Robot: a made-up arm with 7 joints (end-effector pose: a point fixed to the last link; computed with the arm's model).
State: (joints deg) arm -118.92 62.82 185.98 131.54 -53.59 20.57 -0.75
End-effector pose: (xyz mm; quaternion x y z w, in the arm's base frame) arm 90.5 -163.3 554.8 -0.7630 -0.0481 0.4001 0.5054
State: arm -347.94 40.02 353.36 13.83 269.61 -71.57 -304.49
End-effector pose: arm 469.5 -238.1 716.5 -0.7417 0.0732 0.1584 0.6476
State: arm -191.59 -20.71 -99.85 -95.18 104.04 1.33 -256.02
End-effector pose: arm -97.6 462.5 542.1 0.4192 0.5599 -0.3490 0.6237
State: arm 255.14 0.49 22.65 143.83 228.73 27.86 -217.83
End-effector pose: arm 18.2 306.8 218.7 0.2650 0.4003 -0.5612 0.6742
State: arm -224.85 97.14 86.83 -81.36 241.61 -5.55 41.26
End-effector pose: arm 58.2 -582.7 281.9 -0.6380 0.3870 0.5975 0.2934
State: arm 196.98 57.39 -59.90 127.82 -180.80 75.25 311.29
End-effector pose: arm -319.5 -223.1 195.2 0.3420 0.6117 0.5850 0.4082
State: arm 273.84 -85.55 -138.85 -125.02 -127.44 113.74 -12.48
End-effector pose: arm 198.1 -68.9 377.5 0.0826 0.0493 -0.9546 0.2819
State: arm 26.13 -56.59 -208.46 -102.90 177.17 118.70 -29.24
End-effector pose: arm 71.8 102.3 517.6 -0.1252 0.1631 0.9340 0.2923
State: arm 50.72 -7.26 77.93 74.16 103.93 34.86 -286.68
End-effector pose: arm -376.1 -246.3 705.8 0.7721 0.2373 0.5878 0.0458
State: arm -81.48 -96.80 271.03 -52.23 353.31 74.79 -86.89
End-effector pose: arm 139.2 -641.8 199.5 -0.2823 0.5599 0.4097 0.6625
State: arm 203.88 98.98 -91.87 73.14 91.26 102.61 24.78
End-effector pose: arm -447.2 -124.1 91.0 -0.0421 -0.1285 0.6016 0.7873
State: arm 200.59 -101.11 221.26 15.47 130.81 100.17 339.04
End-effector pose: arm 556.2 -288.5 226.3 -0.1034 -0.9881 -0.0830 0.0786
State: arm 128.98 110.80 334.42 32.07 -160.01 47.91 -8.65
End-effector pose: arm -327.0 -521.5 -90.4 -0.5386 -0.4401 -0.6790 0.2350
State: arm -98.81 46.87 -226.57 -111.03 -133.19 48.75 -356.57
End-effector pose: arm -259.6 222.5 108.1 -0.0179 -0.0360 -0.0348 0.9986
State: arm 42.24 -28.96 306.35 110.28 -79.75 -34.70 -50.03
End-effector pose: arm 346.6 67.3 561.5 -0.5773 -0.5555 0.2356 0.5501
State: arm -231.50 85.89 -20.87 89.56 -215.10 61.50 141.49
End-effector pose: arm -210.2 -362.0 -98.7 -0.3358 0.3219 -0.2497 0.8493
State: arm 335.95 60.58 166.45 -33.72 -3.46 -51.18 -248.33
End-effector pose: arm 570.6 345.2 299.6 -0.0987 -0.3096 0.8811 0.3436
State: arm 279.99 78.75 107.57 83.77 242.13 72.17 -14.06
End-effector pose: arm 456.7 302.0 374.5 -0.2740 -0.3403 0.8845 0.1636
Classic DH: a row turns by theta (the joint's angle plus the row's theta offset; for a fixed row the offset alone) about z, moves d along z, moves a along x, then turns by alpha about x. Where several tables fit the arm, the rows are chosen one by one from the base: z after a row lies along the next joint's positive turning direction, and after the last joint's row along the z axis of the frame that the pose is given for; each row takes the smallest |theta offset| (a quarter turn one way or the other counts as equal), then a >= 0, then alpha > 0; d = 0 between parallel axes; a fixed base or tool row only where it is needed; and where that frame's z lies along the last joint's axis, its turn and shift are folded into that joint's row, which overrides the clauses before.
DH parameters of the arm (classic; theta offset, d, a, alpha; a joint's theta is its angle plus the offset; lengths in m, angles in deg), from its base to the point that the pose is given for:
base (fixed): 0 0 0 180
joint 1: 0 -0.2787 0 90
joint 2: 0 -0.0106 0 -90
joint 3: 0 -0.2892 0 90
joint 4: 0 -0.0124 0 -90
joint 5: 0 -0.3436 0 90
joint 6: 0 -0.0003 0 -90
joint 7: 0 -0.1301 0 0

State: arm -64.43 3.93 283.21 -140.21 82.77 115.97 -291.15
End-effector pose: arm 243.9 -21.6 351.2 -0.3436 -0.7448 0.5718 0.0176
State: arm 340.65 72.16 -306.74 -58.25 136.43 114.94 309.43
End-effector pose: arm 203.7 247.9 628.3 -0.6984 0.3569 -0.2156 0.5817
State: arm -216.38 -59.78 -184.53 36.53 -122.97 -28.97 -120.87
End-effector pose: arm 584.0 392.3 336.0 0.3407 -0.4381 -0.3328 0.7624
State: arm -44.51 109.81 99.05 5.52 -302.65 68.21 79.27
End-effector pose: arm 548.4 407.7 171.9 -0.3144 -0.8657 0.1955 0.3369
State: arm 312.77 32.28 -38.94 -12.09 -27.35 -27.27 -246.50
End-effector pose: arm 311.0 137.9 941.5 -0.9555 0.0664 0.2639 0.1141
